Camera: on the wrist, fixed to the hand. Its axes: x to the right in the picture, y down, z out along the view.
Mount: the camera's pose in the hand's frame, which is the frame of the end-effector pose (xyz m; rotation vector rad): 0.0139 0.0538 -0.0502 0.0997 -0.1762 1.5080
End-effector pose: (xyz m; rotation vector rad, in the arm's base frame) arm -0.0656 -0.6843 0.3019 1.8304 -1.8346 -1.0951
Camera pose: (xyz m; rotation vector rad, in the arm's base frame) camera -0.0697 -0.7182 0.3685 0.0053 -2.4814 -0.5008
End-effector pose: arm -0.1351 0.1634 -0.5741 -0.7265 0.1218 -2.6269
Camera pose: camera -0.1519 0.1074 -0.6209 -0.4810 0.3225 -1.1197
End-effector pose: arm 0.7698 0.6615 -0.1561 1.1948 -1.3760 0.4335
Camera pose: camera 0.7540 0.7194 -0.1113 0.0260 -2.2506 1.4451
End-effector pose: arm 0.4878 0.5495 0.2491 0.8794 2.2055 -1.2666
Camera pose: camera 0.5133 0.6179 0.2324 1.7947 0.7714 -0.5771
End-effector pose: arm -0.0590 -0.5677 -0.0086 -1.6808 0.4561 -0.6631
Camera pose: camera -0.0779 -0.6255 -0.0523 -0.8681 1.2965 0.5614
